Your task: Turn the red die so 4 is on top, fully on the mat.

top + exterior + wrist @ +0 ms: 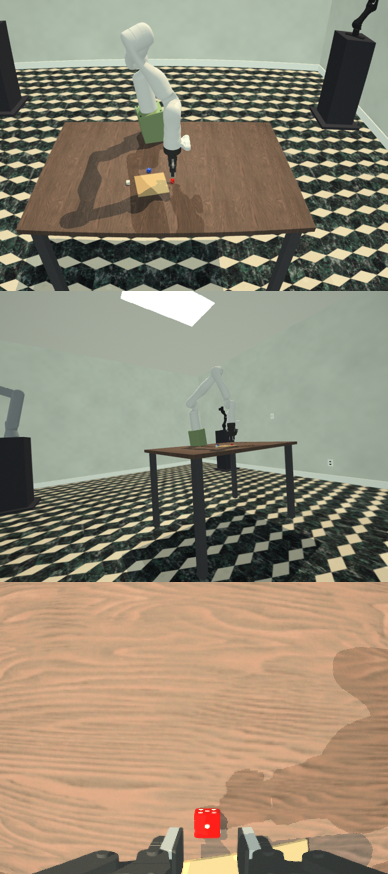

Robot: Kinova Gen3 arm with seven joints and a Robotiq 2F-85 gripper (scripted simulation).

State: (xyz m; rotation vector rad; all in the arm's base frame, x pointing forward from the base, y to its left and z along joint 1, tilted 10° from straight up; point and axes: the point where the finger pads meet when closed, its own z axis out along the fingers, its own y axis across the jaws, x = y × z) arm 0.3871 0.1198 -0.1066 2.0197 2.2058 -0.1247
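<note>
Right now my hand is 6 cm above the red die. Also, from my hand: mat (2 cm ahead, 9 cm to the right, 7 cm below); white die (2 cm ahead, 20 cm to the right, 6 cm below); blue die (8 cm behind, 11 cm to the right, 6 cm below).
</note>
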